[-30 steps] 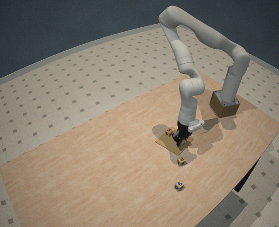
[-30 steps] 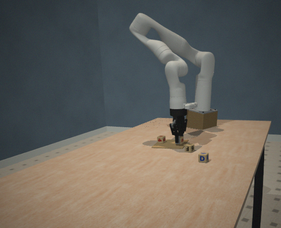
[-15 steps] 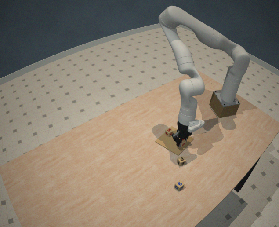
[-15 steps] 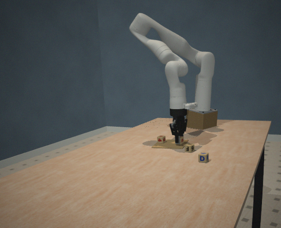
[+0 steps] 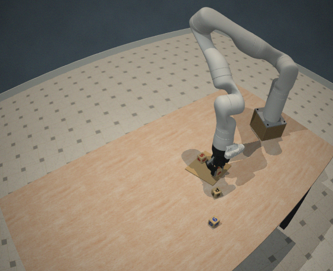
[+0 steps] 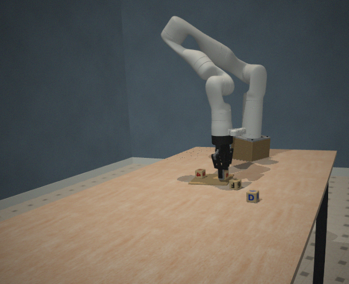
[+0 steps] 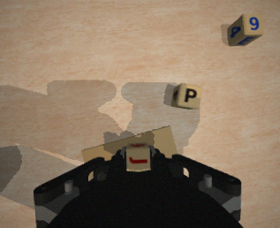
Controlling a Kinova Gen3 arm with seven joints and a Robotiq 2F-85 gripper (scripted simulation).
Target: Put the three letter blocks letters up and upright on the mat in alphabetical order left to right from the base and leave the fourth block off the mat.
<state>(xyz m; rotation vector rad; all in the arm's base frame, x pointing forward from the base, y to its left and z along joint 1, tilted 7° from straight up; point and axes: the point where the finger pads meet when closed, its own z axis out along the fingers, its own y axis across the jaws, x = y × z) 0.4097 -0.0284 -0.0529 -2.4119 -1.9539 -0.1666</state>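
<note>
Right now the tan mat is 1 cm behind my hand, 5 cm to the right of it and 3 cm below it.
</note>
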